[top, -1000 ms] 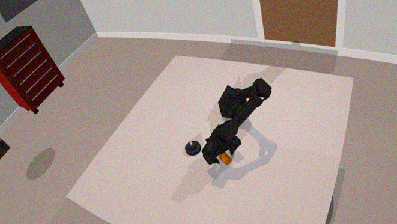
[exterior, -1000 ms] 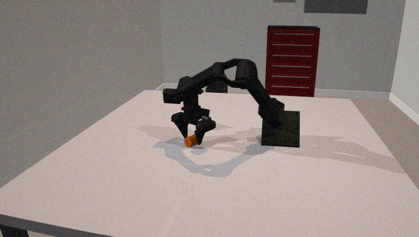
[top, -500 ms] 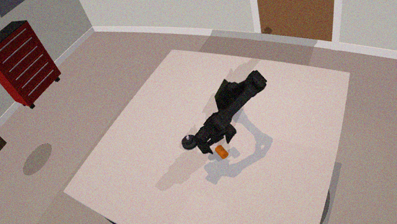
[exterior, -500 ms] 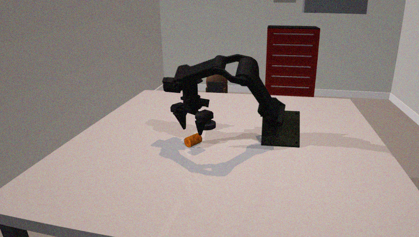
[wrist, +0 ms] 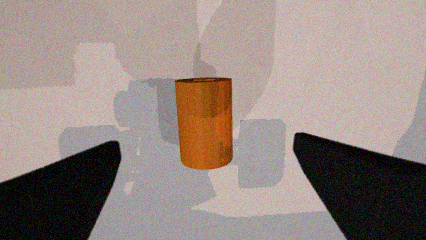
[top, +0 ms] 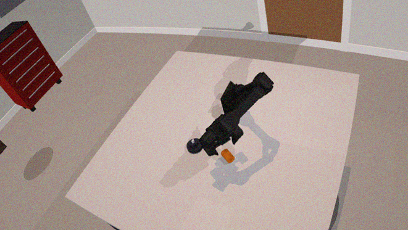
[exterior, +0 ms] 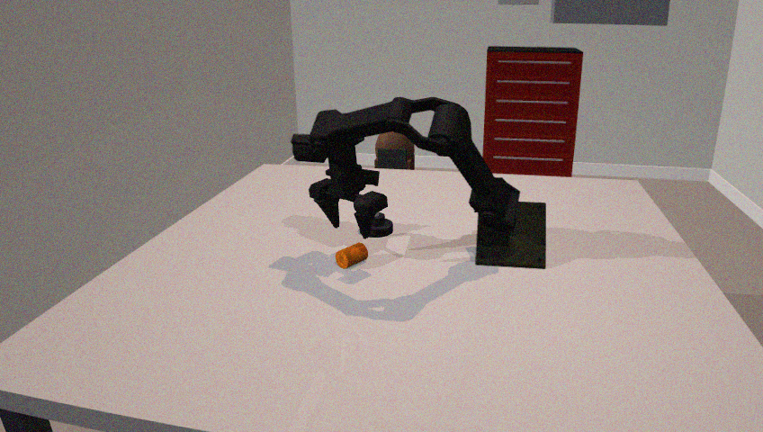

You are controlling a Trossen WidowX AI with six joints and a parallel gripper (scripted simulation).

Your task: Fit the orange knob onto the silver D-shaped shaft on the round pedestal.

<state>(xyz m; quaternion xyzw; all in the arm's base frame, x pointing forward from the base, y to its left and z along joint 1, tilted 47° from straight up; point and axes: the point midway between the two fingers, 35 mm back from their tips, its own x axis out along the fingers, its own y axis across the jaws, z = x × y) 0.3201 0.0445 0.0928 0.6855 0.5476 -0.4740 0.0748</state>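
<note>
Right now my gripper tip is 5 cm above the orange knob, 1 cm to the right of it and 1 cm short of it. From my gripper tip the other things lie so: round black pedestal: 19 cm to the right, 4 cm below, 2 cm behind.
</note>
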